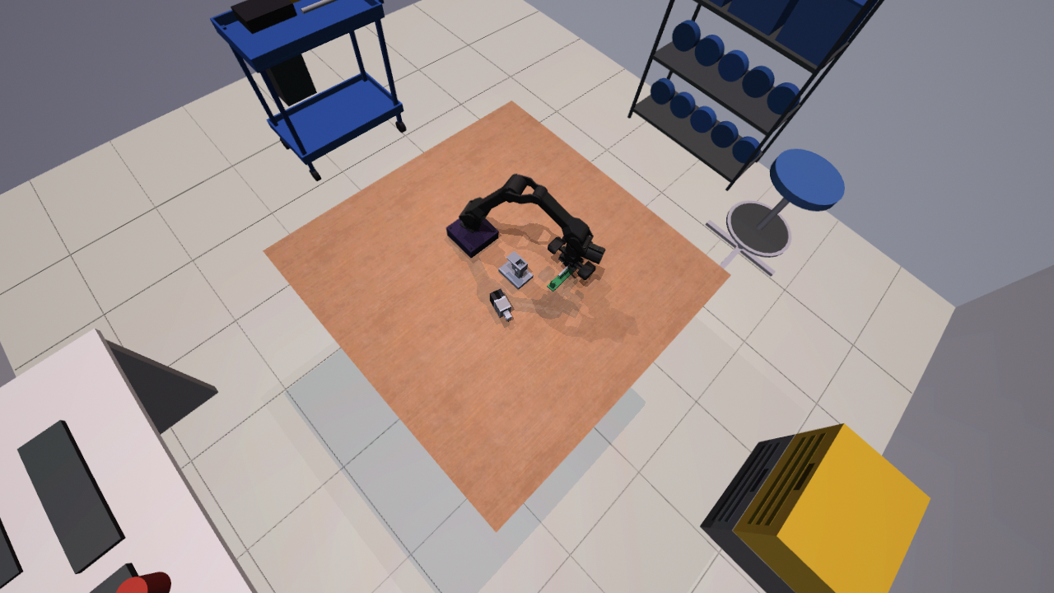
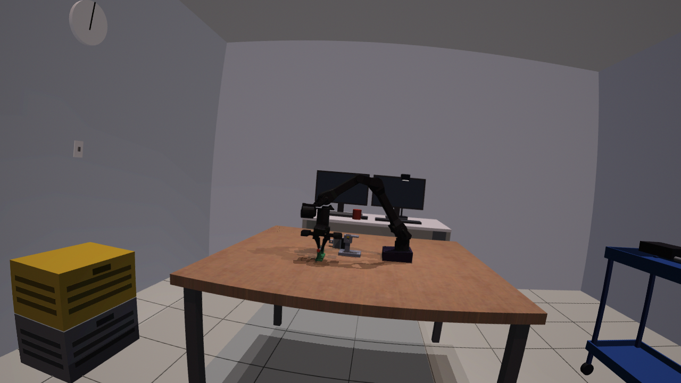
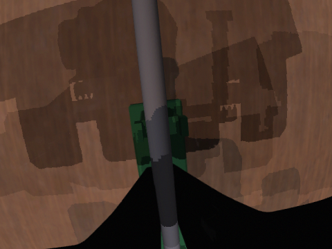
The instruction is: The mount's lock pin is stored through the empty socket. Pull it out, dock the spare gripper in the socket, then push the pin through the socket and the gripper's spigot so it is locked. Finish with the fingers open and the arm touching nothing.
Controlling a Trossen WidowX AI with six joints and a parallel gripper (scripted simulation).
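My gripper tip is now 4 cm to the left of the green pin cradle and 1 cm above it. Round my gripper tip: spare gripper: 28 cm to the right, 11 cm behind; then grey mount: 15 cm behind, 13 cm to the right, 2 cm above.
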